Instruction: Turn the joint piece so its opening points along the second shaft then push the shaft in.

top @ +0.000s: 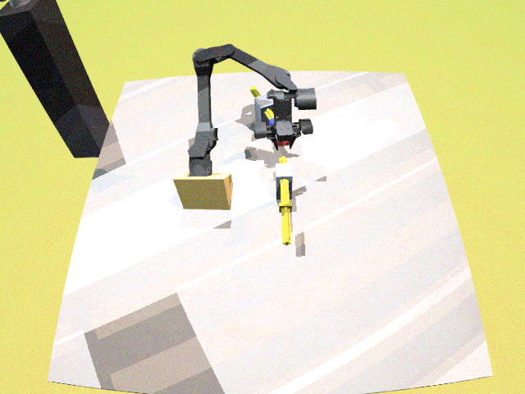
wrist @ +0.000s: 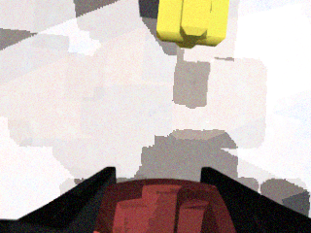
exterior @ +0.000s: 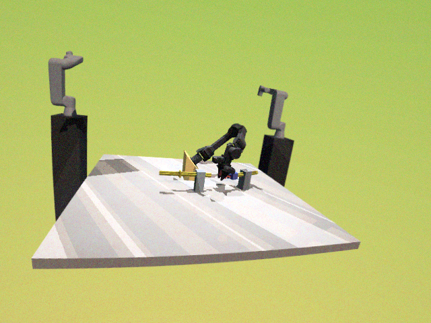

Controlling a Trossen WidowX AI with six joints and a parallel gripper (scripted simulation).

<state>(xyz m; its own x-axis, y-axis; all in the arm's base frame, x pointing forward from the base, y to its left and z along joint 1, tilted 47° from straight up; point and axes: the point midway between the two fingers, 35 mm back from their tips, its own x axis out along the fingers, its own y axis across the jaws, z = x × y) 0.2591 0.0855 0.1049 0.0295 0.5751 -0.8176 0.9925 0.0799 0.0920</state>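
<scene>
Right now my gripper tip is 3 cm below the red square joint piece and 2 cm to the right of it.
</scene>
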